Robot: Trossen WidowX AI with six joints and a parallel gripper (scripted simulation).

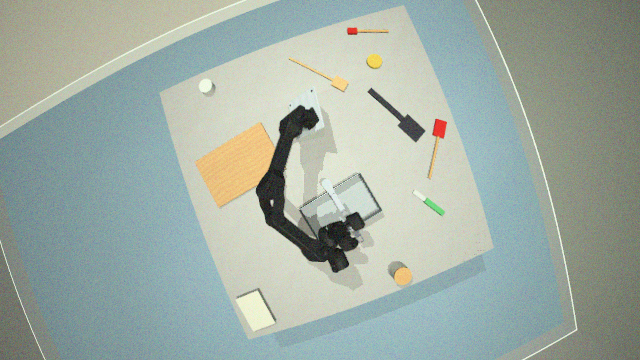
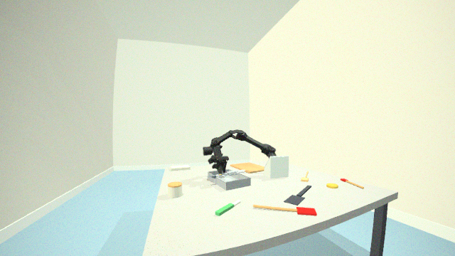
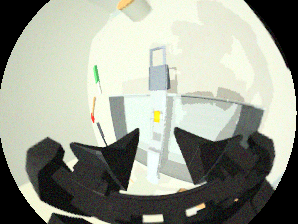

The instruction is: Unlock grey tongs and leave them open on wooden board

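The grey roasting tin lies 4 cm below my gripper tip, 4 cm behind it and 1 cm to the right of it. From my gripper tip the other things lie so: cork-lidded jar 34 cm ahead, 12 cm to the left, 3 cm below; then black spatula 41 cm to the left, 31 cm behind, 6 cm below; then wooden board 41 cm behind, 34 cm to the right, 6 cm below.
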